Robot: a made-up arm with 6 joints.
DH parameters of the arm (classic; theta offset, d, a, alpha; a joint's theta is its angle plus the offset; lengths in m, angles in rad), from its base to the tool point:
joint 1: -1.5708 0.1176 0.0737 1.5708
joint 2: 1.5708 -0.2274 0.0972 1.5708
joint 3: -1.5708 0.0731 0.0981 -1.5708
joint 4: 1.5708 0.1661 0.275 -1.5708
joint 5: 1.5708 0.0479 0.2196 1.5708
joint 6: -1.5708 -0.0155 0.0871 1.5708
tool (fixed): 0 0.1 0 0
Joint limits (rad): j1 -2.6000..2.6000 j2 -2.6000..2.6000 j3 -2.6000..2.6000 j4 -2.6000..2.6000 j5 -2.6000..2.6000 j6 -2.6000..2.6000
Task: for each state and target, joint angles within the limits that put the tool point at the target. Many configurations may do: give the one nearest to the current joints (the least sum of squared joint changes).
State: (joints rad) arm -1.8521 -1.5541 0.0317 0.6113 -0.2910 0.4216
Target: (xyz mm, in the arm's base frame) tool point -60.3 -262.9 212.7
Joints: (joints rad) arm -1.1248 -1.7550 0.0859 0.9567 0.3007 0.7082
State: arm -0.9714 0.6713 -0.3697 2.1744 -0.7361 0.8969
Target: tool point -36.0 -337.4 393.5
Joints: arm -0.2933 0.4400 -0.3617 2.6000 -0.5763 0.7873
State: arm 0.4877 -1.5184 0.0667 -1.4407 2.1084 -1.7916
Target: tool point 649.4 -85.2 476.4
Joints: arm 0.5269 -0.8430 0.0644 -1.8592 2.6000 -2.3179
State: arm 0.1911 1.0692 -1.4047 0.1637 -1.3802 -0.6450
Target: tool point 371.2 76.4 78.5
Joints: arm -0.4054 0.8368 -1.3228 0.3867 -0.9630 -0.6777
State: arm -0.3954 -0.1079 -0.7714 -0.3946 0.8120 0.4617
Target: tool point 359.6 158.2 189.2
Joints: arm 0.3497 -0.1118 -0.6213 -0.0068 0.6453 0.1855
